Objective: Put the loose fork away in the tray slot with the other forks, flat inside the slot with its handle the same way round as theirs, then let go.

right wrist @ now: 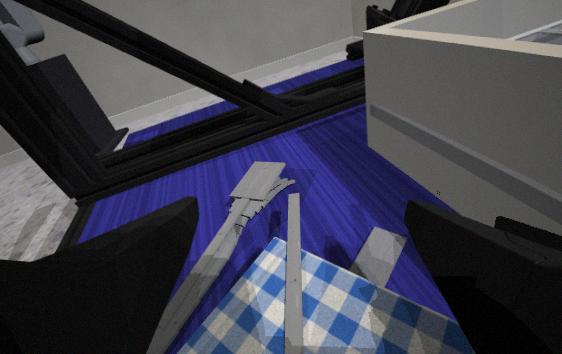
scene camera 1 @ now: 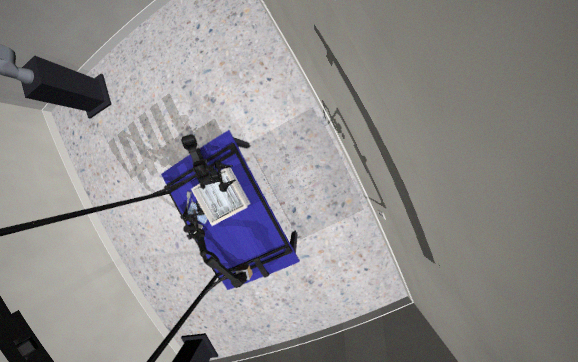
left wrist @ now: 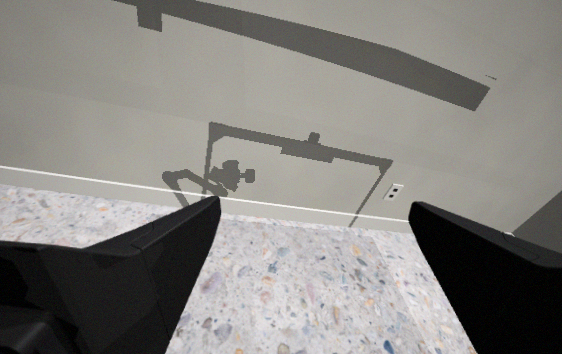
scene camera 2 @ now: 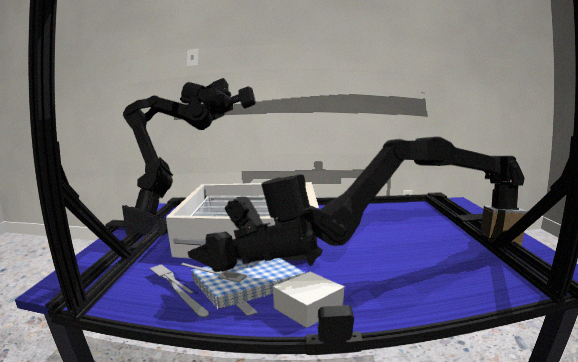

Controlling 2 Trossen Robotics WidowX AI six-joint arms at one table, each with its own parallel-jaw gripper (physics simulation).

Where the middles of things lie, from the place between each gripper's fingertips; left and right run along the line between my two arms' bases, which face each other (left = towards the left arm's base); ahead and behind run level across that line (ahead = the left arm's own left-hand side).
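Counting from my right hand, I find the blue-checked cloth (scene camera 2: 262, 275) 9 cm to the right and 5 cm below. The white box (scene camera 2: 300, 298) is 21 cm to the right of that same right hand, 7 cm behind it and 4 cm below it, while the white cutlery tray (scene camera 2: 213, 205) is 27 cm ahead of my right hand, 2 cm to the right of it and 3 cm below it.
My left hand is 110 mm to the left of the white cutlery tray, 290 mm past it and 290 mm above it. From my left hand, the blue-checked cloth is 180 mm to the right, 570 mm behind and 310 mm below; the white box is 310 mm to the right of this left hand, 640 mm behind it and 300 mm below it.
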